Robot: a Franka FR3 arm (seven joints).
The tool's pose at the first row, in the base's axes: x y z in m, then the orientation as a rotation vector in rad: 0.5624 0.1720 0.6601 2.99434 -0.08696 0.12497
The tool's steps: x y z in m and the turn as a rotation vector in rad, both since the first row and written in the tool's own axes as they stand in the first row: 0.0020 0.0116 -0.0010 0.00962 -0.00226 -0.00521; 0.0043 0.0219 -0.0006 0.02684 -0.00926 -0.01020; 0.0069 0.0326 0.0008 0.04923 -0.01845 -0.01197; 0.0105 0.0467 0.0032 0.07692 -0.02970 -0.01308; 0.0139 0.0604 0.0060 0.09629 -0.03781 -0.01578; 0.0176 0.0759 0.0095 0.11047 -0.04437 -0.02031; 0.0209 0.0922 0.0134 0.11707 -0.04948 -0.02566
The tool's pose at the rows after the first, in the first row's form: 0.5636 0.1606 0.6629 3.00416 -0.07902 0.12178; 0.5652 0.1502 0.6641 3.02194 -0.07157 0.11205; 0.5673 0.1393 0.6645 3.04501 -0.06893 0.09962; 0.5701 0.1249 0.6644 3.07347 -0.06725 0.08429; 0.5729 0.1107 0.6639 3.09333 -0.06311 0.07281; 0.5758 0.0947 0.6629 3.10786 -0.05616 0.06307; 0.5784 0.0779 0.6616 3.11468 -0.04810 0.05494
